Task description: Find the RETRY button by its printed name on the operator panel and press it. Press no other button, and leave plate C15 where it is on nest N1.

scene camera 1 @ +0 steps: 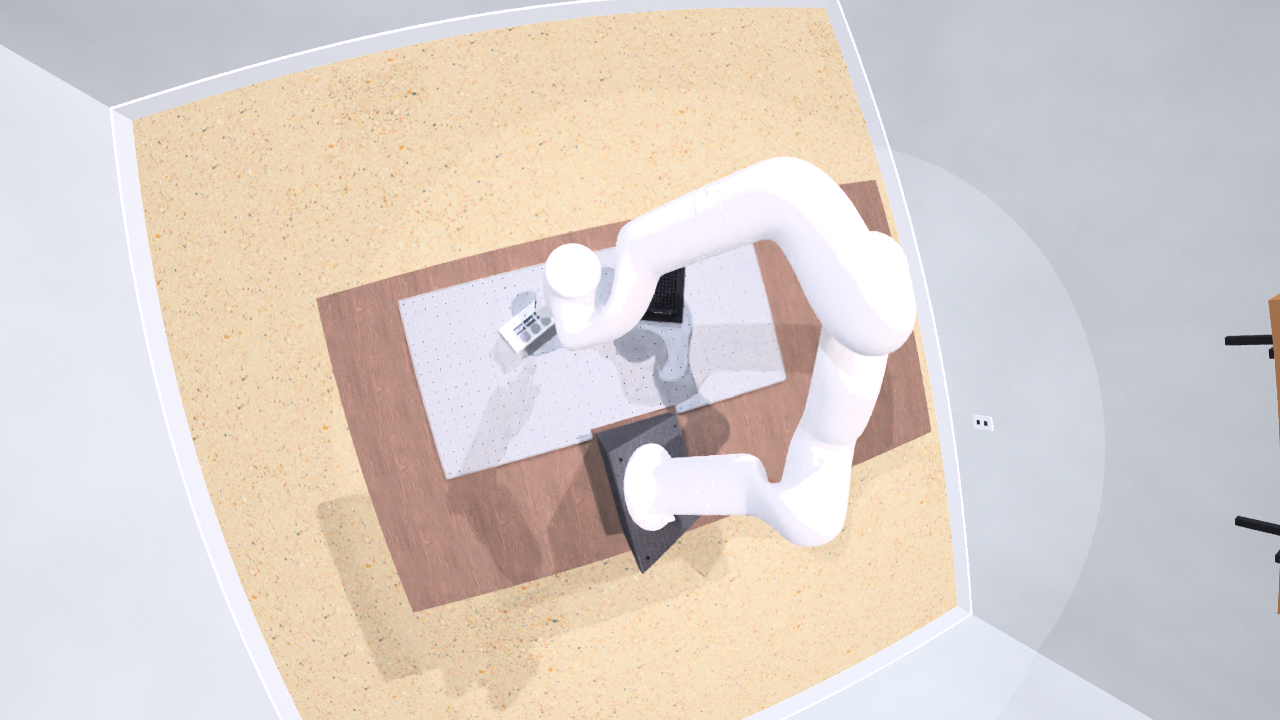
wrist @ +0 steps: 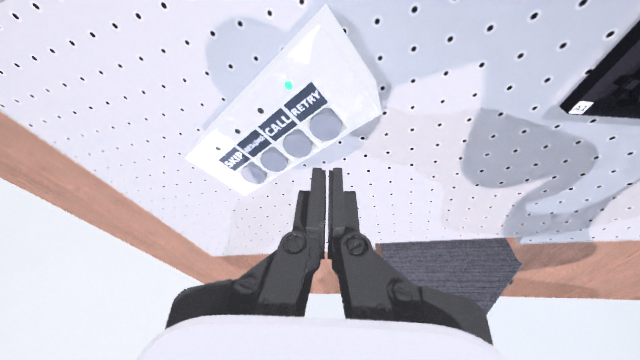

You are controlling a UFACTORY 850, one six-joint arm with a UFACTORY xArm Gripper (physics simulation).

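The white operator panel (scene camera 1: 514, 337) (wrist: 350, 90) stands on the perforated board. In the wrist view its labels read SKIP, RESUME, CALL and RETRY, each beside a round grey button. The RETRY button (wrist: 326, 124) is the rightmost, and a small lamp (wrist: 288, 85) above the RETRY label is lit green. The other lamp dots are dark. My gripper (wrist: 327, 186) is shut and empty; its tips show below the RETRY button in the wrist view, apart from it and above the board. The arm hides the gripper in the scene view. Plate C15 and nest N1 cannot be made out.
A black tray (scene camera 1: 665, 300) (wrist: 617, 82) stands right of the panel, with a tag (wrist: 581, 107) at its corner in the wrist view. The perforated board (scene camera 1: 483, 420) lies on the brown table (scene camera 1: 384, 510). The arm's dark base plate (scene camera 1: 640, 546) is at the board's near edge.
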